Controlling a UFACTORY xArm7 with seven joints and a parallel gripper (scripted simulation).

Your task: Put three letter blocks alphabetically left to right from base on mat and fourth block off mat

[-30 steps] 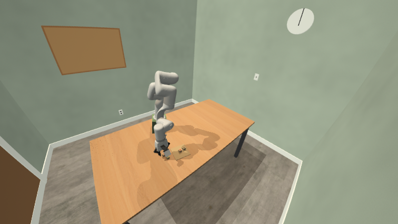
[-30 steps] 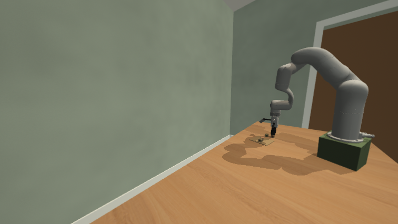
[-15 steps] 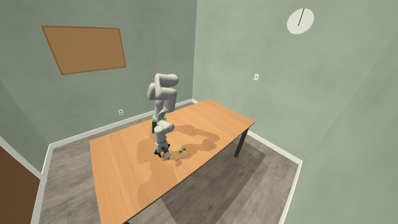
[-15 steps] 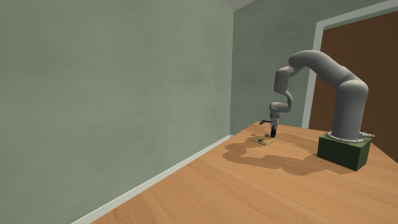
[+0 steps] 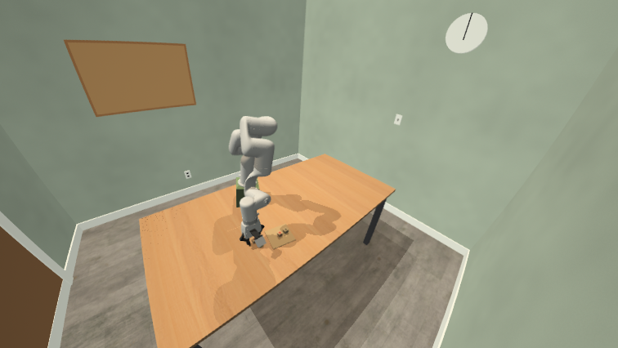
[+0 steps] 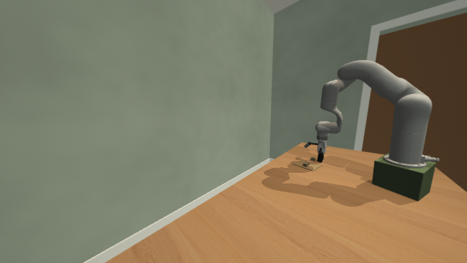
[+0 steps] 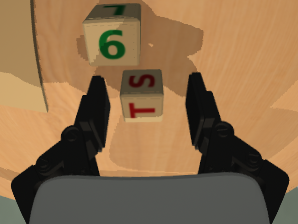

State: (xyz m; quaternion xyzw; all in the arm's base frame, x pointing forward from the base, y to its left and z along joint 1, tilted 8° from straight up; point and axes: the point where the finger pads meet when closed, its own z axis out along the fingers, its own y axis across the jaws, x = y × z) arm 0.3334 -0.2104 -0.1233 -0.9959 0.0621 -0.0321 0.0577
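My hand is 50 mm short of the green-topped block, 10 mm to the right of it and 10 mm above it. Round my hand: tan mat: 130 mm to the left, 80 mm ahead, 20 mm below.
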